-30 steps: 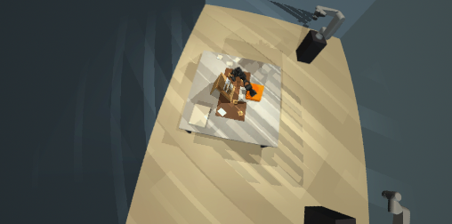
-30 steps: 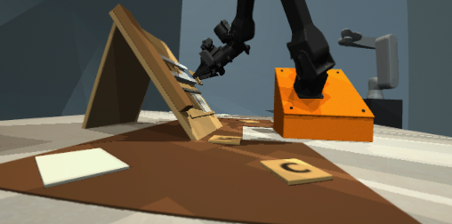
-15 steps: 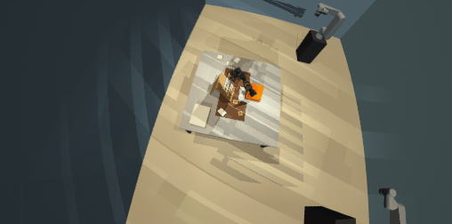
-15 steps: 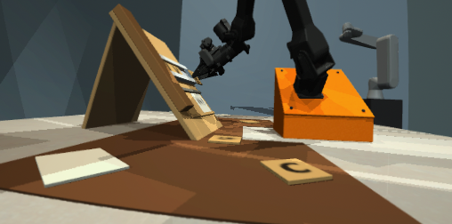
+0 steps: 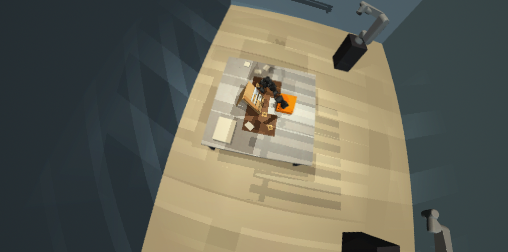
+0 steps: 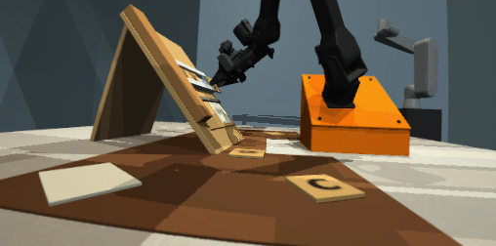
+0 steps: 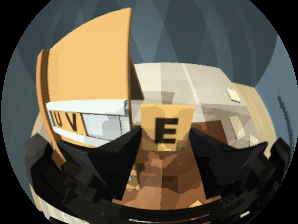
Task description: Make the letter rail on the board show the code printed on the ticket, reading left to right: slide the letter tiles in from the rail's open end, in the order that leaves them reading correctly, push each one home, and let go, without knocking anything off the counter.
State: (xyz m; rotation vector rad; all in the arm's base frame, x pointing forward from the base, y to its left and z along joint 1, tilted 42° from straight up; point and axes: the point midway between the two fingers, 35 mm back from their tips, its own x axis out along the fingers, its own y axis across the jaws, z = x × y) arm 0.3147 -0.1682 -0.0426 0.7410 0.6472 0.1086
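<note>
Right now my gripper tip is 20 mm short of the tan tile marked v and 140 mm to the right of it. From my gripper tip the other things lie so: u tile: 30 mm ahead, 200 mm to the left; brown mat: 140 mm behind, 150 mm to the left, 160 mm below; e tile: right at my gripper tip.
</note>
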